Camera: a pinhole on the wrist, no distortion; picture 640 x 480 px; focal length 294.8 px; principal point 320.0 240.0 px. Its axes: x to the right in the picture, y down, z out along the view. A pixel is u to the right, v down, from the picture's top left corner.
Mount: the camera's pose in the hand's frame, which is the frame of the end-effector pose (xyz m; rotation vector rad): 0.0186 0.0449 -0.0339 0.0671 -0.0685 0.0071
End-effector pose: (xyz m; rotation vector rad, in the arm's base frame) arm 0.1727 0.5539 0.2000 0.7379 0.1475 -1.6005
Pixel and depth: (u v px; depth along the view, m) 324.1 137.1 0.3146
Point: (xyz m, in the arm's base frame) -0.0077 0.4319 0.3845
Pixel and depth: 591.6 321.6 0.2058
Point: 0.1880 0.2800 0.2723
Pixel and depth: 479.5 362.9 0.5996
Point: 0.1909 -0.0477 0.5934
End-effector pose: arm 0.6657 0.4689 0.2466 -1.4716 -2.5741 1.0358
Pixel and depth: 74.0 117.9 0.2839
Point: 0.6574 0.1345 0.1938
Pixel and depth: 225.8 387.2 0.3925
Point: 0.7935 0.2432 -0.1099
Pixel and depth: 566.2 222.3 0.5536
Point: 0.2304 0.5055 -0.3050
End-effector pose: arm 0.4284 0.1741 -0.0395 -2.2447 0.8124 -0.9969
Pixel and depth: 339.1 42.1 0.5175
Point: 0.9015 0.4918 -0.0663
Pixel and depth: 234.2 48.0 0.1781
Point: 0.5330 0.2916 -0.0790
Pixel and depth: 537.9 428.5 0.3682
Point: 0.7816 -0.0973 -0.3061
